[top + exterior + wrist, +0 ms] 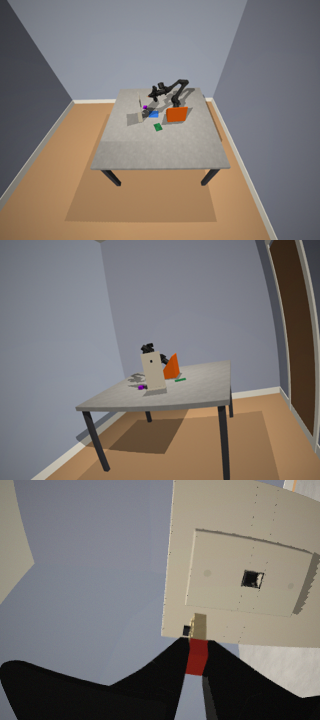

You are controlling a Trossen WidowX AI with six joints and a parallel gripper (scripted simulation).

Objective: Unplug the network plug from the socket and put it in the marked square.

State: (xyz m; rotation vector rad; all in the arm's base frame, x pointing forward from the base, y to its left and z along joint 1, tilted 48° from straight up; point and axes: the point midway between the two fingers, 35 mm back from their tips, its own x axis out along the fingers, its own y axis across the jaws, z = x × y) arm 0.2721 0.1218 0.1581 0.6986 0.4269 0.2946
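Right now my gripper tip is 30 cm above the blue marked square, 4 cm past it and 3 cm to the left of it. Also, from my gripper tip: beige panel 15 cm below, 11 cm ahead, 3 cm to the left.
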